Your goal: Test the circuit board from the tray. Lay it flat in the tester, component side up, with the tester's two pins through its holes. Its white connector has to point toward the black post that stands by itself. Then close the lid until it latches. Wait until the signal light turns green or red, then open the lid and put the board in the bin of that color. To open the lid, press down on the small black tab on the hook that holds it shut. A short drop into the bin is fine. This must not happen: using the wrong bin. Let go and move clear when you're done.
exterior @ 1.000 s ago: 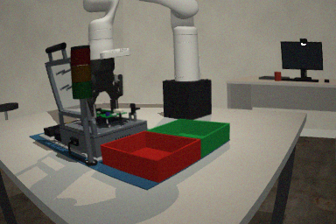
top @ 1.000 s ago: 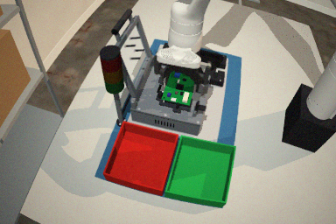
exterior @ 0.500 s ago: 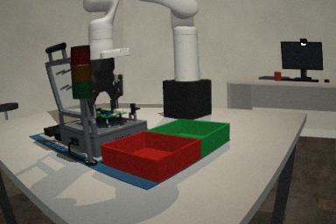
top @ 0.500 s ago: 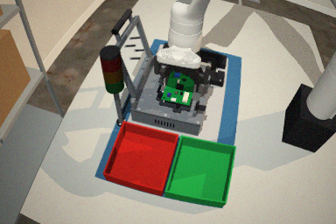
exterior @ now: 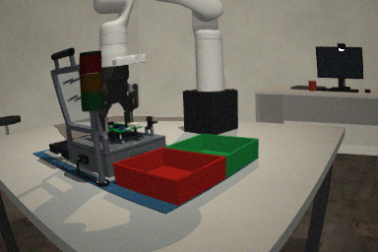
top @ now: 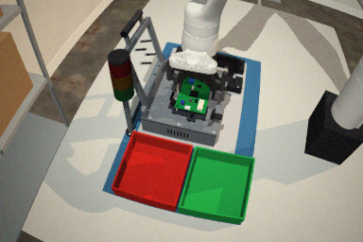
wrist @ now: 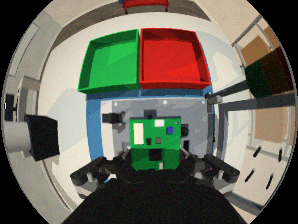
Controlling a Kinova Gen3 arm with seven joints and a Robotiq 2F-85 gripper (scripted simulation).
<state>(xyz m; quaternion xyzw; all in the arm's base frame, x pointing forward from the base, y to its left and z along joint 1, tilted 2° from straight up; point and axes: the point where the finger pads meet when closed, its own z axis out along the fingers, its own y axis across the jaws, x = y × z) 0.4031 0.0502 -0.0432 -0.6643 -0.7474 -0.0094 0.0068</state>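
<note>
My gripper is now right at the green circuit board. Round my hand: tester lid: 120 mm ahead, 10 mm to the left, 100 mm above; green bin: 130 mm behind, 190 mm to the left, 70 mm below; red bin: 20 mm ahead, 200 mm to the left, 70 mm below.
</note>
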